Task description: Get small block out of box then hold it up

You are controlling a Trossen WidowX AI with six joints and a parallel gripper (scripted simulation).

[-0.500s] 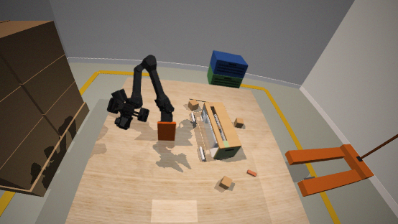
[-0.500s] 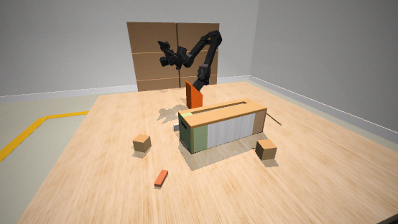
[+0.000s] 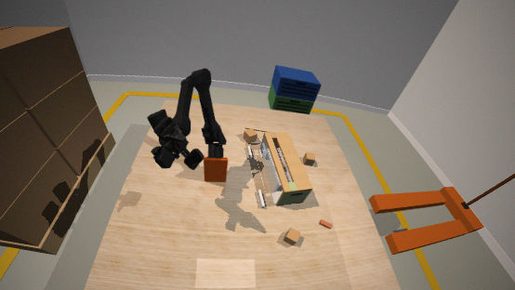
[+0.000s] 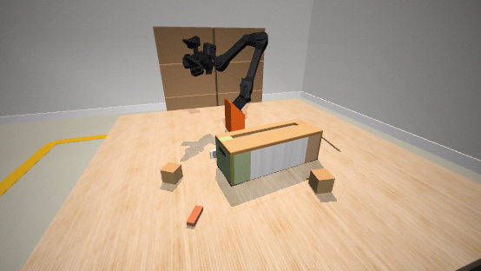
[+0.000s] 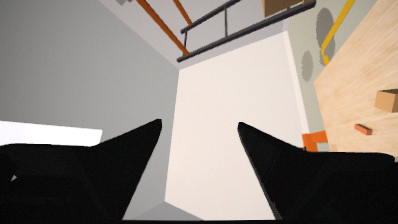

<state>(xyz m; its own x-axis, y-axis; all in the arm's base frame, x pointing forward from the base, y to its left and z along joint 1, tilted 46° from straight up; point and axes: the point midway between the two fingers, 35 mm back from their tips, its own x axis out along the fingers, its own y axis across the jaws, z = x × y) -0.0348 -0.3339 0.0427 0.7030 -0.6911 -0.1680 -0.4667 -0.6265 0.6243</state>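
Now: the long box 35 cm ahead of my gripper tip, 26 cm to the left of it and 34 cm below it.
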